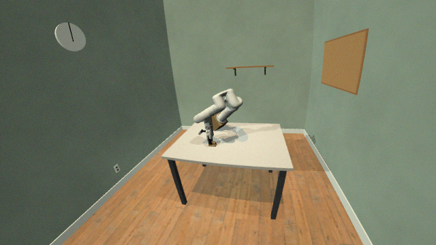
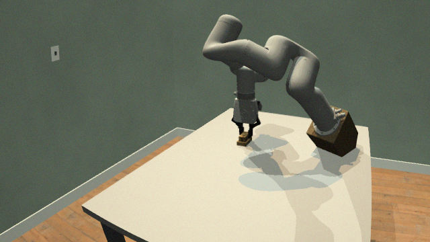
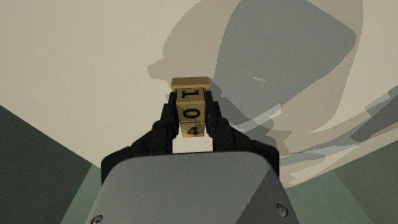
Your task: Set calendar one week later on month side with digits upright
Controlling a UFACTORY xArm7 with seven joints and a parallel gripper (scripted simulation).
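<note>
The digit cube lies 10 mm below my hand. From my hand the other things lie so: wooden calendar tray: 30 mm below, 20 mm to the left.
</note>
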